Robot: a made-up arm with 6 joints.
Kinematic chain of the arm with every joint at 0, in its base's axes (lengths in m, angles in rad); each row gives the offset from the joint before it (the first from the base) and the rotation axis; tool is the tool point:
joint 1: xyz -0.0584 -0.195 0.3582 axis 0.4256 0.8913 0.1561
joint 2: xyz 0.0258 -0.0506 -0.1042 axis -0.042 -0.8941 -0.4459
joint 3: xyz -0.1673 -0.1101 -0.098 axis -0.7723 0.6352 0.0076
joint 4: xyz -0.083 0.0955 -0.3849 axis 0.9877 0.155 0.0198
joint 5: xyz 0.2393 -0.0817 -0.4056 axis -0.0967 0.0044 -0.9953
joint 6: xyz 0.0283 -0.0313 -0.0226 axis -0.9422 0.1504 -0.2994
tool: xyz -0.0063 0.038 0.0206
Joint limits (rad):
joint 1: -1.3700..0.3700
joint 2: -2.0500..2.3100
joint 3: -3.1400..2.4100
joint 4: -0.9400..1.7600
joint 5: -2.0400..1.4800
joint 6: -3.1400..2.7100
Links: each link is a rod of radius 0.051 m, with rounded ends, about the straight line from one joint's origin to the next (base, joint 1, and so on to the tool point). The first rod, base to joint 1, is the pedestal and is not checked.
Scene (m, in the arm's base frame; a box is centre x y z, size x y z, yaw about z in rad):
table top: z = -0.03
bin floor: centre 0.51 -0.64 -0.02 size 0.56 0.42 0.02 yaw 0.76
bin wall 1: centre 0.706 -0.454 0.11 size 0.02 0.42 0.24 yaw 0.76
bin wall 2: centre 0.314 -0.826 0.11 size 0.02 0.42 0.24 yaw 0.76
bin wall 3: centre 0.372 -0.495 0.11 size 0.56 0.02 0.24 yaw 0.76
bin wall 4: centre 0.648 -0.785 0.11 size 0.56 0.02 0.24 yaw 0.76
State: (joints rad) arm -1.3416 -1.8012 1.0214 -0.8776 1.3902 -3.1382
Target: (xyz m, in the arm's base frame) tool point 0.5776 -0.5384 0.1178
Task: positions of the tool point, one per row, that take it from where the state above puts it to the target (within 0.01 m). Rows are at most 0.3 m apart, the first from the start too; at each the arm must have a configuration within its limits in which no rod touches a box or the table.
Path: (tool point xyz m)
1: 0.0181 -0.9991 0.7314
2: 0.2369 -0.9473 0.6808
3: 0.4310 -0.8550 0.5414
4: 0.5547 -0.7169 0.3390
5: 0.5776 -0.5384 0.1178

